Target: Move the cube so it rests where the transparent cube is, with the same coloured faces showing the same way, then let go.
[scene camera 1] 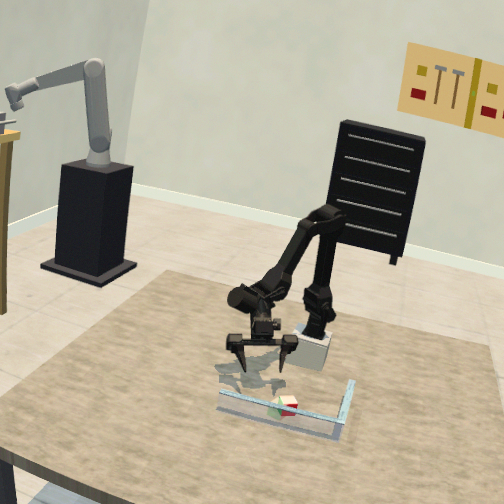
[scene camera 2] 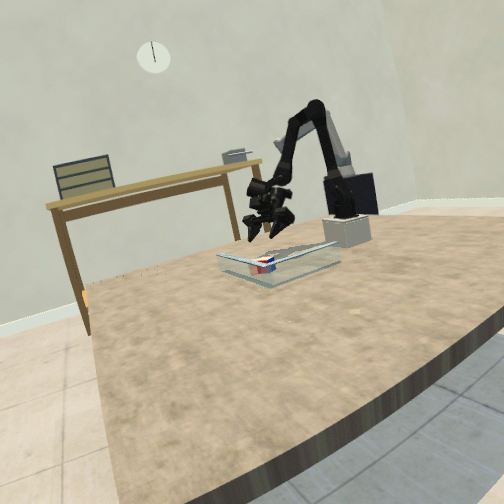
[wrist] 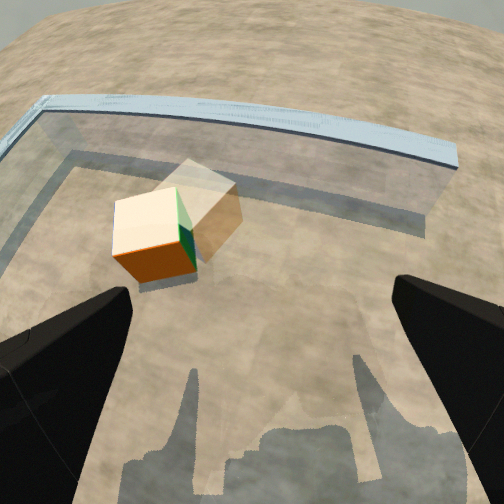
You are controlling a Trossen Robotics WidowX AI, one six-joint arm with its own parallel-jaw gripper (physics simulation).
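Note:
The cube [wrist: 152, 238] lies on the table with a cream face up, an orange face toward the wrist camera and a green face on its right. The transparent cube [wrist: 207, 207] sits just behind and right of it, overlapping it and turned at a different angle. The cube also shows in scene camera 1 [scene camera 1: 286, 405] and scene camera 2 [scene camera 2: 265, 264]. My gripper [scene camera 1: 262, 357] hangs open and empty above the table, short of the cube. It also shows in scene camera 2 [scene camera 2: 265, 227].
A low glass wall [wrist: 250, 115] forms an L-shaped corner [scene camera 1: 340, 405] around the cube's far side and left side. The arm's white base block [scene camera 1: 318, 350] stands behind the gripper. A wooden table [scene camera 2: 150, 190] stands beyond.

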